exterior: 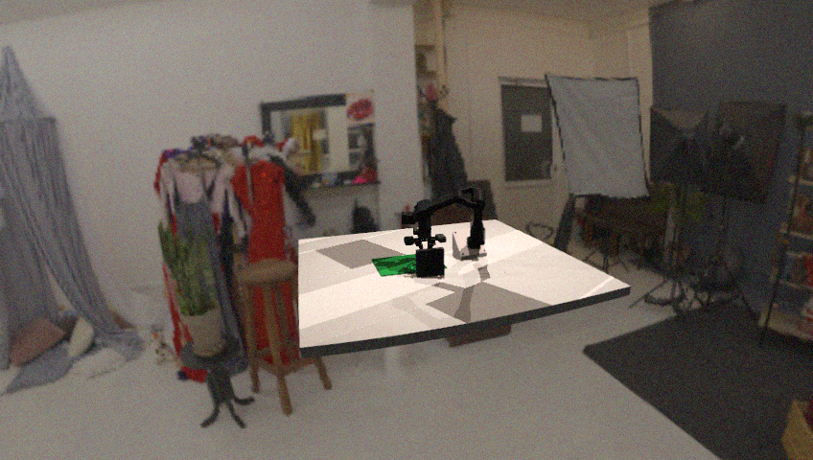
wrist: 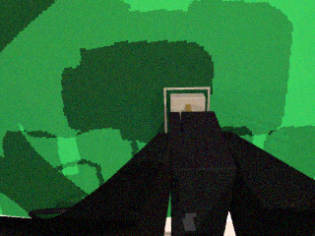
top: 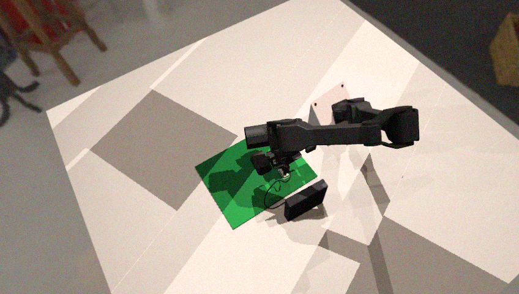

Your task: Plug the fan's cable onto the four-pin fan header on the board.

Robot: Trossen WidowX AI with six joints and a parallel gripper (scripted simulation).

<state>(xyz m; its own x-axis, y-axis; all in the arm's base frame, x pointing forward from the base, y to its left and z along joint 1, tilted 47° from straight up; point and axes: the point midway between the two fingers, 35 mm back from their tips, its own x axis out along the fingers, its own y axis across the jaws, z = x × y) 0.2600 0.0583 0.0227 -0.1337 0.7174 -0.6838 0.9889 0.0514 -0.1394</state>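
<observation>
The fan plug is 1 cm to the left of my gripper tip and 1 cm above it. The rest, counted from my gripper tip: white four-pin header (4 cm below, 1 cm to the left); black fan (13 cm to the left, 2 cm above, 1 cm ahead); green board (7 cm ahead, 5 cm to the right, 5 cm below).
</observation>
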